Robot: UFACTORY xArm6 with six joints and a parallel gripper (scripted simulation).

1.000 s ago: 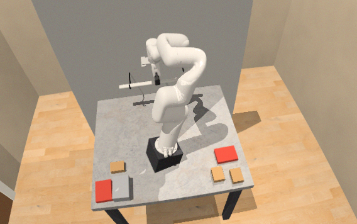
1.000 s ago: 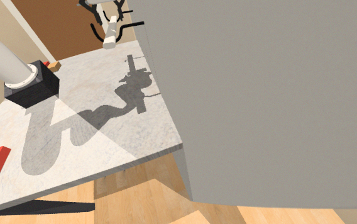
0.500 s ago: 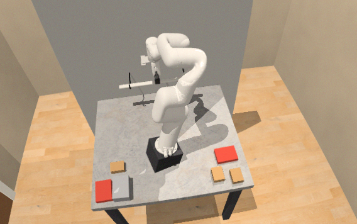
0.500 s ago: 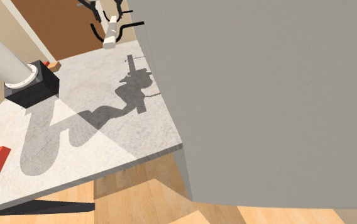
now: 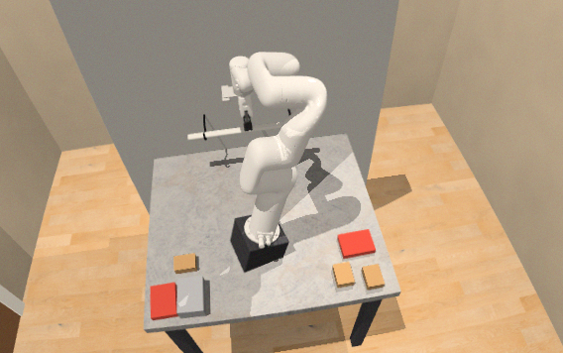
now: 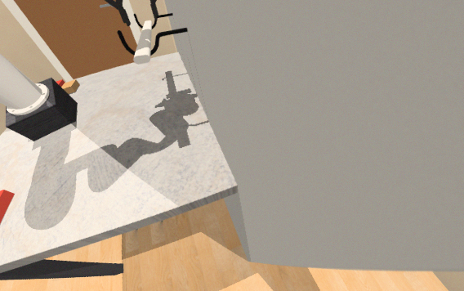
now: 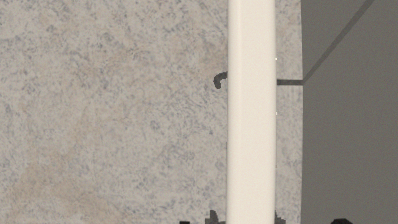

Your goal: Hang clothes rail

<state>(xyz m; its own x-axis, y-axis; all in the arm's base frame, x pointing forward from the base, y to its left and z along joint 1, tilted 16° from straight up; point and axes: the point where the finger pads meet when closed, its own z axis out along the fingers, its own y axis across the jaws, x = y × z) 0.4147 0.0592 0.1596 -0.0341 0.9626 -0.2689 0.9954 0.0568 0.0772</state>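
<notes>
My gripper is now 40 mm above the white clothes rail. Round my hand: grey block 620 mm behind, 250 mm to the left, 220 mm below; grey wall 120 mm ahead, 180 mm above.
</notes>
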